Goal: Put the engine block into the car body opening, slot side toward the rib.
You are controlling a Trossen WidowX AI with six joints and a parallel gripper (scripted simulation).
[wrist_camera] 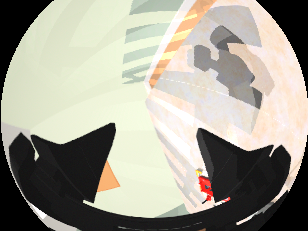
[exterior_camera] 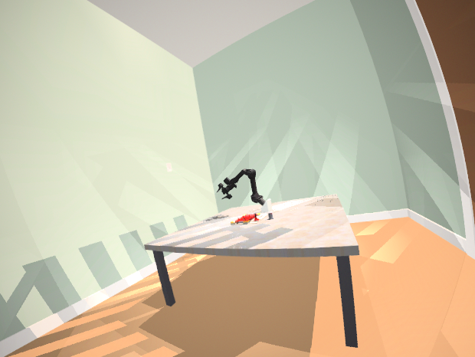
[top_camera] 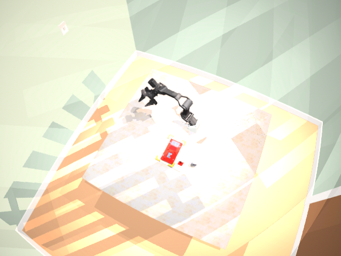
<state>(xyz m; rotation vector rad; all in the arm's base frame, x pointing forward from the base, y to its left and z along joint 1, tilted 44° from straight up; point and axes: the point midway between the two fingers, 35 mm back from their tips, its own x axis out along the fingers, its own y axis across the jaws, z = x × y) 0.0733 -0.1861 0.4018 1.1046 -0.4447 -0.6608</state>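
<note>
The engine block is 23 cm ahead of my gripper tip, 55 cm to the left of it and 20 cm below it.
</note>
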